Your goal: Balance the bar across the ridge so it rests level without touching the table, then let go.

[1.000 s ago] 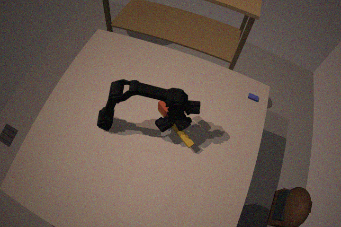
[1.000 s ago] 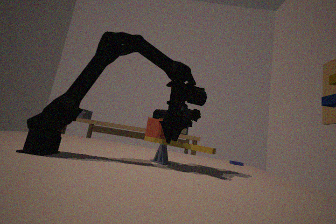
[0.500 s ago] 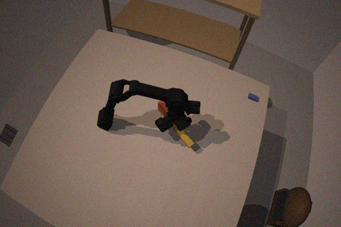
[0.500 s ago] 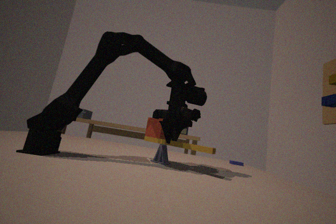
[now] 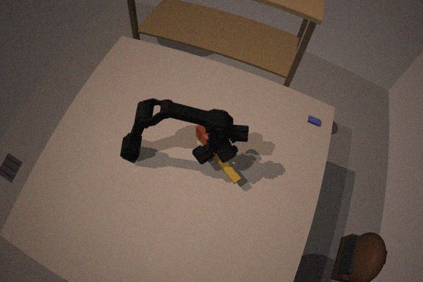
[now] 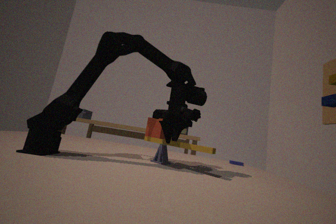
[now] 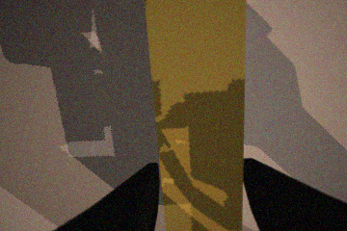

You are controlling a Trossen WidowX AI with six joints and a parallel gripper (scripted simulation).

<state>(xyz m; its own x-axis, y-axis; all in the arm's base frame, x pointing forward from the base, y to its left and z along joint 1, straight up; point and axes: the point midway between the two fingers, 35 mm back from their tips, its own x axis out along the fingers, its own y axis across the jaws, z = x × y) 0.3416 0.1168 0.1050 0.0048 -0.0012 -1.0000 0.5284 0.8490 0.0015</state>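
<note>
The small grey ridge lies 4 cm below my gripper tip, 3 cm behind it and 2 cm to the left of it. From my gripper tip the other things lie so: small blue block (40 cm ahead, 38 cm to the left, 6 cm below).
</note>
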